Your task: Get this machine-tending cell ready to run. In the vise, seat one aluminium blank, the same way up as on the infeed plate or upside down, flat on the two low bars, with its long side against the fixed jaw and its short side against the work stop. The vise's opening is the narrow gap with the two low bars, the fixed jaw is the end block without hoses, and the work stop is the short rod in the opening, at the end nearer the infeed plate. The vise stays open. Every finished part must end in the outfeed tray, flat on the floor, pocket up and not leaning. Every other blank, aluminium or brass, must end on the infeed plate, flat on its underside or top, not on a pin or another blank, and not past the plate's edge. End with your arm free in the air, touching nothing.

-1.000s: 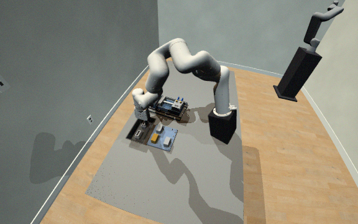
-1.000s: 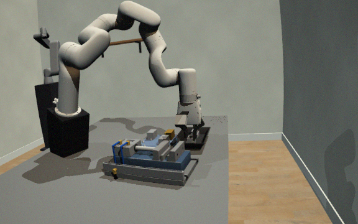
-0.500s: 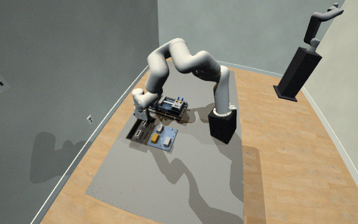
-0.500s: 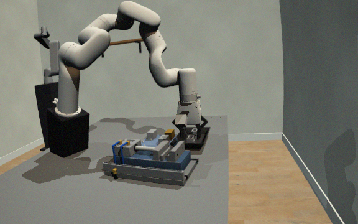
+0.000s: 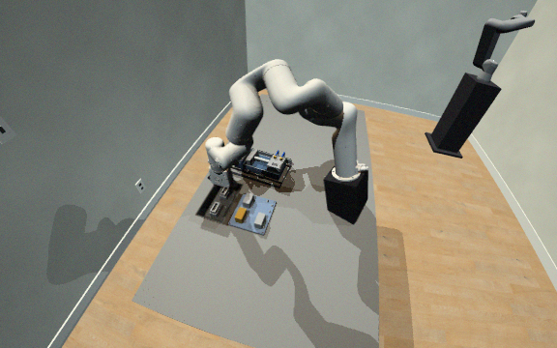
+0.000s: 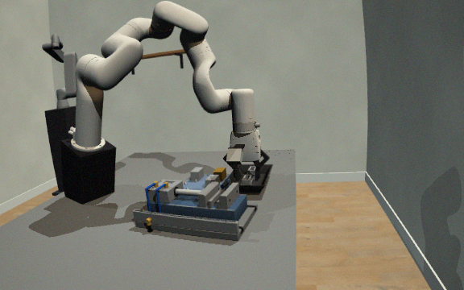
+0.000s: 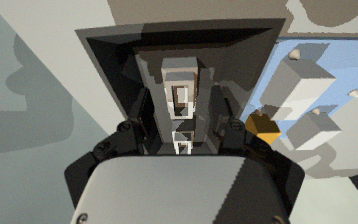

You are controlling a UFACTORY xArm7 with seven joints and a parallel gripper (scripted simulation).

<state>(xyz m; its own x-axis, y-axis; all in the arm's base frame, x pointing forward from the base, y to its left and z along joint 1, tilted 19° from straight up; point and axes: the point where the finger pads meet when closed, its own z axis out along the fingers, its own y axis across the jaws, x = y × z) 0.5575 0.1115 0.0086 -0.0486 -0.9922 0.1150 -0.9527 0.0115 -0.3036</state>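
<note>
My hand is 120 mm past the brass blank, 100 mm to the right of it and 30 mm above it. From my hand the other things lie so: vise 230 mm to the right, 110 mm behind, 20 mm below; then white screw rod 220 mm to the right, 120 mm behind, 20 mm above.
</note>
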